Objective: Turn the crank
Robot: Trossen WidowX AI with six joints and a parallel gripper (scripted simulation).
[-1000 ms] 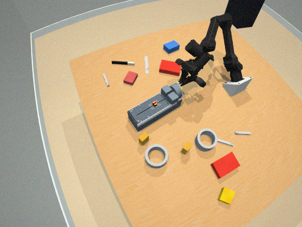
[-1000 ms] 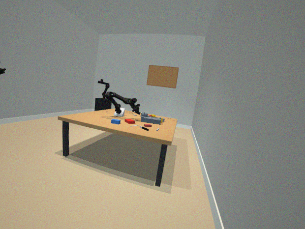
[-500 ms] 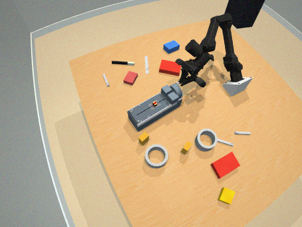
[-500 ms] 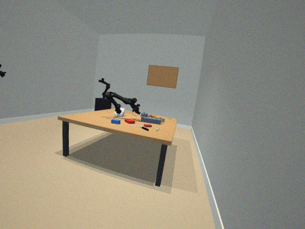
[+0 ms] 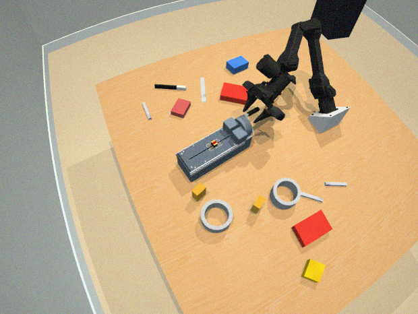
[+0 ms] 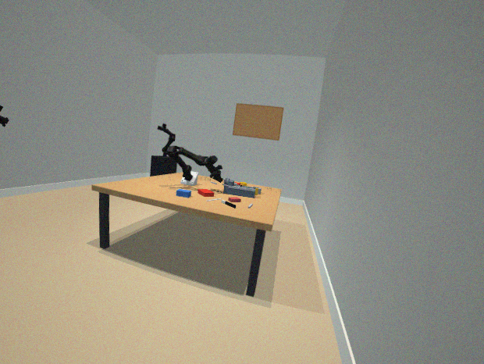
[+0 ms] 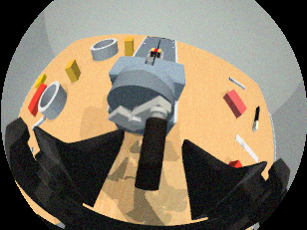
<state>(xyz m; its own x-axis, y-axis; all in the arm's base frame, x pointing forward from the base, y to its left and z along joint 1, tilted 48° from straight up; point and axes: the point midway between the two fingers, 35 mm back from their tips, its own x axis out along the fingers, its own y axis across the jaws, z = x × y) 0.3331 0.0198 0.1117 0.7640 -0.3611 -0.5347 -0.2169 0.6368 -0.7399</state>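
Right now the dark crank handle is 20 mm behind my gripper tip and 20 mm above it. Also, from my gripper tip: red block: 200 mm ahead, 190 mm to the right, 80 mm below; blue block: 130 mm behind, 350 mm to the right, 70 mm below; red pointer: 160 mm ahead, 60 mm to the left, 10 mm below.
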